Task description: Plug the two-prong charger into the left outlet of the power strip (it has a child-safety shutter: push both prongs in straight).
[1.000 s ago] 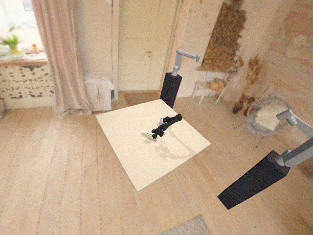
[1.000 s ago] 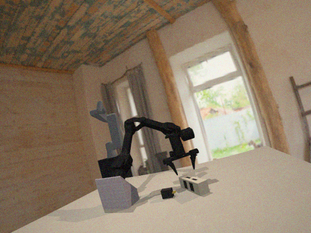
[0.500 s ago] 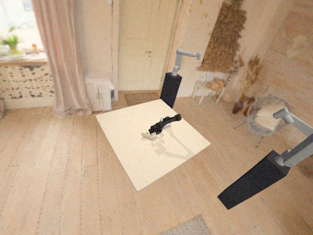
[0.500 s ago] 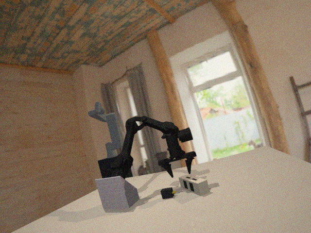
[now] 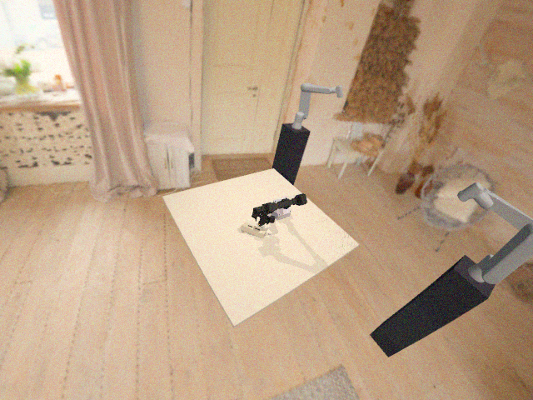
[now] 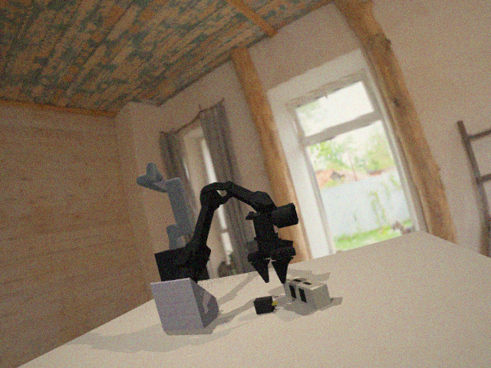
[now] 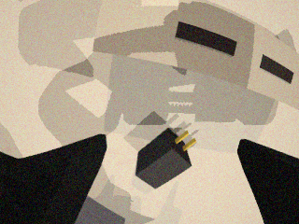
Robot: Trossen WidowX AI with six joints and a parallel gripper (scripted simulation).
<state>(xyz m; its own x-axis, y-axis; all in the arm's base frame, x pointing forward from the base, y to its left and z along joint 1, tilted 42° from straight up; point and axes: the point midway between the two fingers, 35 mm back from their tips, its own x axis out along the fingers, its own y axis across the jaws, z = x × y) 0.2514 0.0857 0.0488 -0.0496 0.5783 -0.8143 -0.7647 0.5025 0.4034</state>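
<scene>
Now: gripper tip 50 mm above the two-prong charger, 40 mm to the left of it and 20 mm past it.
</scene>
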